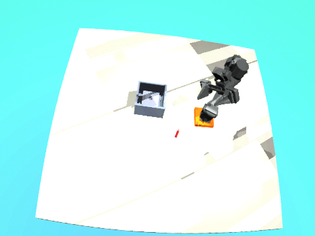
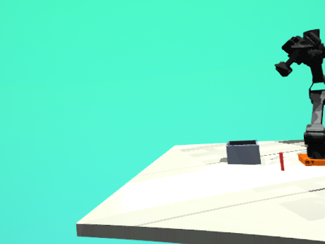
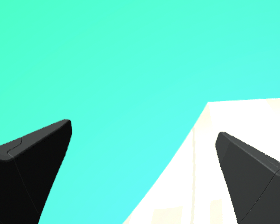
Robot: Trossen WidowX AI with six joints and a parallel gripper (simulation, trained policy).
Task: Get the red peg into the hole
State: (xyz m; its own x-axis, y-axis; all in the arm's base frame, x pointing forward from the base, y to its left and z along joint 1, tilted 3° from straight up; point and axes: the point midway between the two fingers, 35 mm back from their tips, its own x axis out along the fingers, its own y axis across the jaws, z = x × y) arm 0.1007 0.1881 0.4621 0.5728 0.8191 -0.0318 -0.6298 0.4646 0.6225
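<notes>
Right now my gripper tip is 4 cm short of the red peg, 8 cm to the left of it and 45 cm above it. Also, from my gripper tip: pale plate: 22 cm ahead, 24 cm to the right, 44 cm below; then grey box: 22 cm ahead, 24 cm to the right, 46 cm below.
</notes>
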